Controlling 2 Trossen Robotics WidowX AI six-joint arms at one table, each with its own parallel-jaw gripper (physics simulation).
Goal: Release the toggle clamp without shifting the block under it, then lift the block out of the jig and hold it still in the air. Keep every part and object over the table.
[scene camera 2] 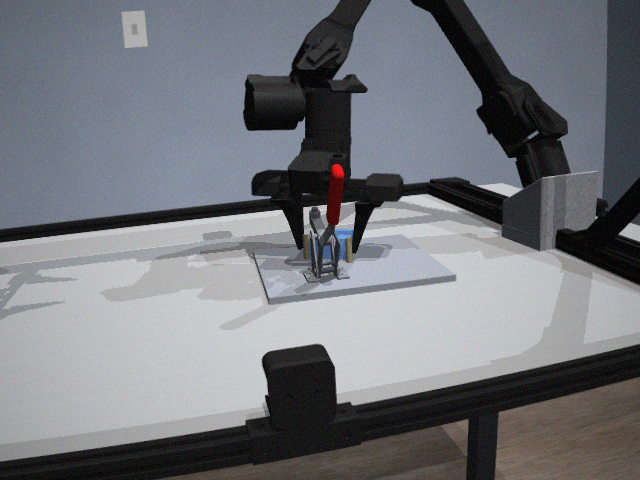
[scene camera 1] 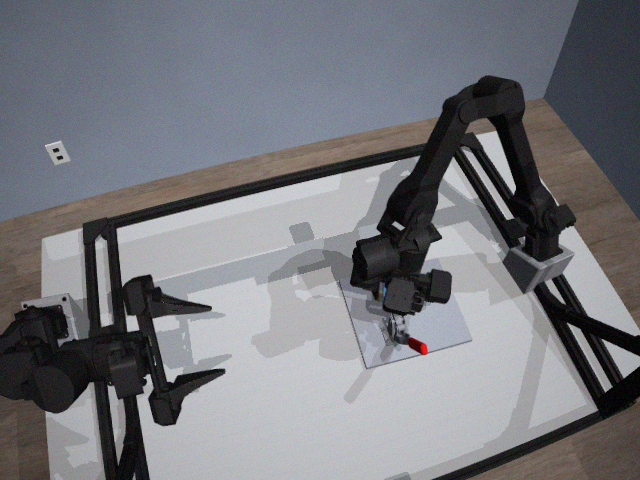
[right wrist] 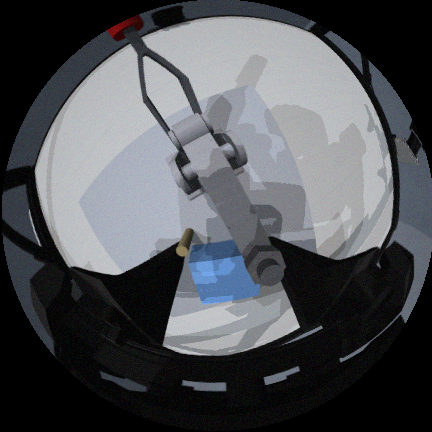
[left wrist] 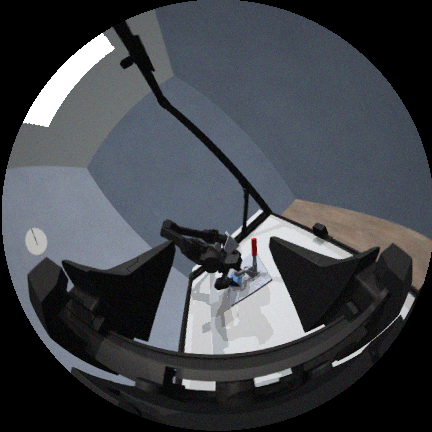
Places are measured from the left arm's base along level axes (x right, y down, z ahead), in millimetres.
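Pixels of known places: left gripper, between the fingertips: (scene camera 1: pixel 218 340) (left wrist: pixel 222 243); right gripper, between the fingertips: (scene camera 2: pixel 327 251) (right wrist: pixel 226 244); left arm's base, origin of its link: (scene camera 1: pixel 49 323); right arm's base, origin of its link: (scene camera 2: pixel 549 185) (scene camera 1: pixel 542 250) (left wrist: pixel 224 239).
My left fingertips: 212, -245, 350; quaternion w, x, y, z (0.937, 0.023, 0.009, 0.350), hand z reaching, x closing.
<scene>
For each thing: its top centre in the pictures, then the offset to it from my left fingertips, as dx, dy, dz.
- blue block, centre of its top: (right wrist: pixel 228 282) (scene camera 2: pixel 332 234) (scene camera 1: pixel 397 286) (left wrist: pixel 233 278) -192, +312, +328
- grey jig plate, centre of its top: (right wrist: pixel 196 232) (scene camera 2: pixel 345 261) (scene camera 1: pixel 405 309) (left wrist: pixel 243 275) -151, +338, +335
The blue block (scene camera 1: pixel 382 291) (scene camera 2: pixel 345 234) (left wrist: pixel 234 280) (right wrist: pixel 217 280) sits on the grey jig plate (scene camera 1: pixel 444 330) (scene camera 2: pixel 403 268) (right wrist: pixel 135 200), between brass pins. The toggle clamp (scene camera 1: pixel 398 328) (scene camera 2: pixel 325 255) (right wrist: pixel 225 195) has its red handle (scene camera 1: pixel 417 345) (scene camera 2: pixel 334 198) (left wrist: pixel 254 247) standing up. Its bar reaches over the block's edge; whether the bolt touches is unclear. My right gripper (scene camera 2: pixel 329 249) (right wrist: pixel 226 244) points down, open, with fingers on either side of the block and small gaps showing; its fingers are hidden in scene camera 1. My left gripper (scene camera 1: pixel 217 339) is open and empty, far left of the plate.
A black frame rail (scene camera 1: pixel 268 183) (scene camera 2: pixel 516 379) borders the white table. The clamp handle rises close in front of the right gripper's body in scene camera 2. A black box (scene camera 2: pixel 299 387) stands on the near rail. The right arm's grey mount (scene camera 1: pixel 537 266) (scene camera 2: pixel 568 209) is at the right.
</scene>
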